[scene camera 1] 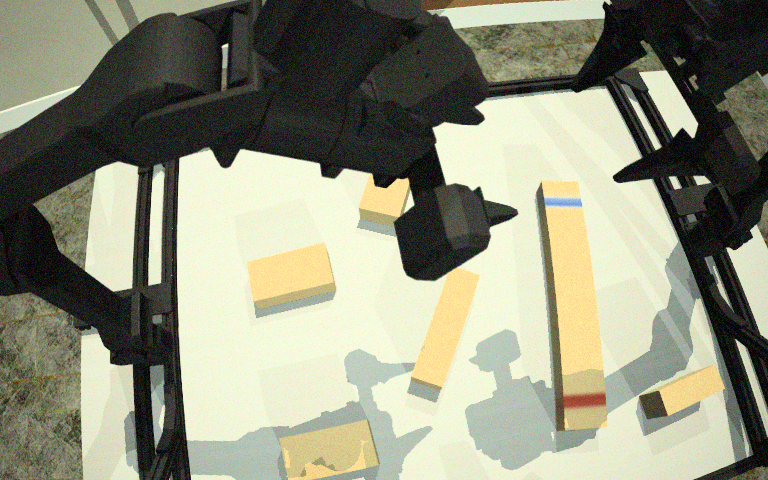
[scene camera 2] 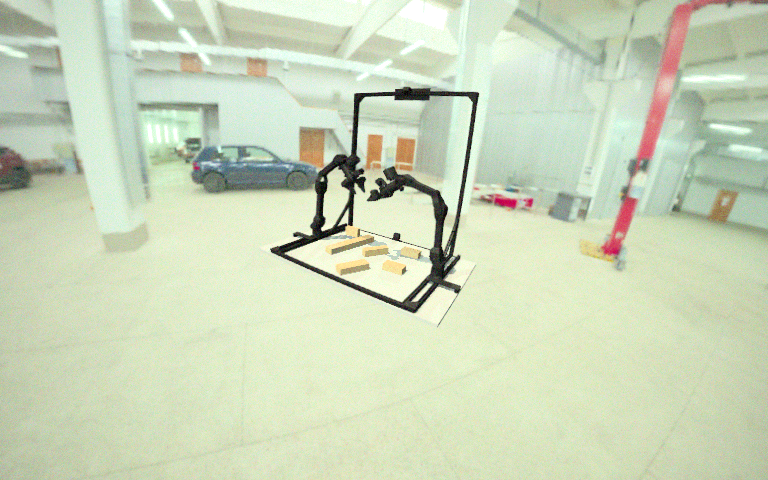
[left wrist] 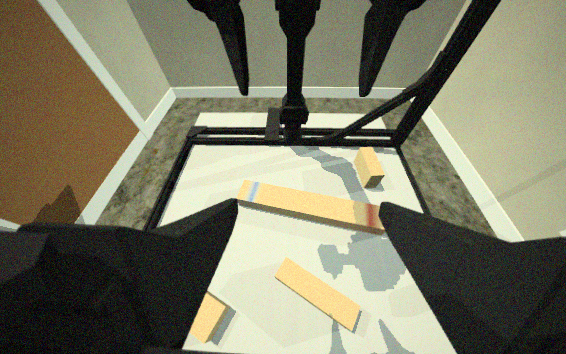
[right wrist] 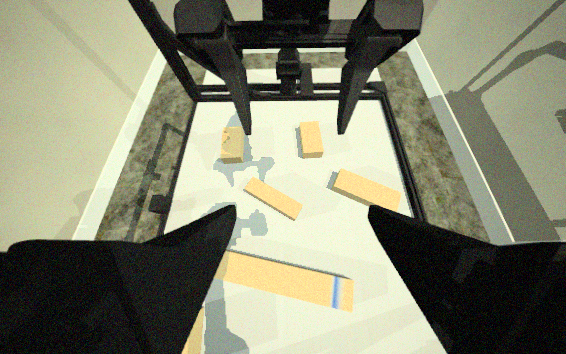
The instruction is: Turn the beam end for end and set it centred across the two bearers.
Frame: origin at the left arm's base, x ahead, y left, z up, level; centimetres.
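Where they show: left gripper, fingertip midpoint: [scene camera 1: 497, 165] [scene camera 2: 371, 199] [left wrist: 308, 206] [right wrist: 294, 134]; right gripper, fingertip midpoint: [scene camera 1: 593, 132] [scene camera 2: 360, 193] [left wrist: 303, 95] [right wrist: 301, 211]; left arm's base, origin of the base link: [scene camera 1: 153, 345] [scene camera 2: 437, 274] [right wrist: 288, 90]; right arm's base, origin of the base link: [scene camera 1: 704, 238] [scene camera 2: 316, 235] [left wrist: 292, 134].
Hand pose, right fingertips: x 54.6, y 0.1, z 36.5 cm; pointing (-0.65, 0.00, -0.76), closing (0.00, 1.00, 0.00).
Each offset is from my right fingertips to the top centre of the thing.
The long tan beam @(dx +8.8, dy -4.6, dz -34.6 cm) [scene camera 1: 574, 294] [scene camera 2: 350, 244] [left wrist: 305, 202] [right wrist: 280, 275] lies flat on the table, its blue-banded end at the top and its red-banded end at the bottom in scene camera 1. Two similar short tan blocks, apparently the bearers, lie apart: one block @(dx -31.3, dy +7.3, dz -34.6 cm) [scene camera 1: 291, 274] [scene camera 2: 393, 267] [right wrist: 311, 139] at left, the other block @(dx -29.5, dy -18.9, dz -34.6 cm) [scene camera 1: 334, 447] [scene camera 2: 410, 253] [right wrist: 233, 142] at the bottom, partly in shadow. My left gripper [scene camera 1: 499, 164] [left wrist: 308, 206] [right wrist: 294, 134] is open and empty above the table. My right gripper [scene camera 1: 596, 134] [right wrist: 301, 211] [left wrist: 303, 95] is open and empty, also raised.
A slim block @(dx -10.8, dy -4.7, dz -34.0 cm) [scene camera 1: 445, 328] [left wrist: 317, 295] [right wrist: 272, 198] lies between the short blocks and the beam. Another block @(dx -13.0, dy +22.1, dz -34.6 cm) [scene camera 1: 385, 198] [scene camera 2: 352, 267] [right wrist: 367, 190] is partly behind my left arm. A dark-ended block @(dx +21.4, dy -22.7, dz -32.1 cm) [scene camera 1: 693, 390] [left wrist: 369, 167] lies right of the beam. A black frame [scene camera 2: 345, 284] borders the work area.
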